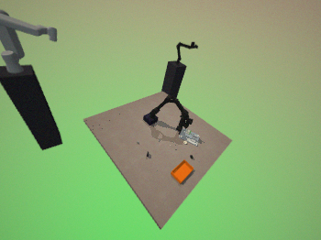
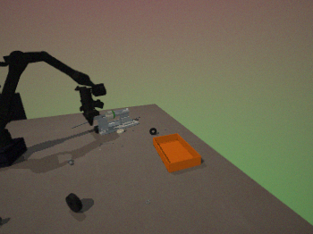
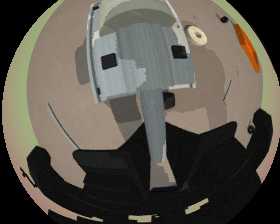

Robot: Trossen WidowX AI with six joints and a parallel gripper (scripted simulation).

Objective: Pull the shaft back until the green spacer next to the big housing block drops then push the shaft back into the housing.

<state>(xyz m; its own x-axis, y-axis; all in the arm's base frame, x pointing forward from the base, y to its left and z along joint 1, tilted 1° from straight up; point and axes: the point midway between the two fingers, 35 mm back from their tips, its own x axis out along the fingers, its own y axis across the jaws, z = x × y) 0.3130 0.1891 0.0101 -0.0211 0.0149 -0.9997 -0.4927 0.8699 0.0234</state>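
Right now my gripper tip is 6 cm short of the grey shaft, 3 cm to the right of it and 3 cm below it. From my gripper tip the other things lie so: pale spacer: 16 cm ahead, 4 cm below, 3 cm to the right; then green spacer: 11 cm ahead, 6 cm to the left, 3 cm above; then orange tray: 40 cm ahead, 30 cm to the right, 4 cm below.
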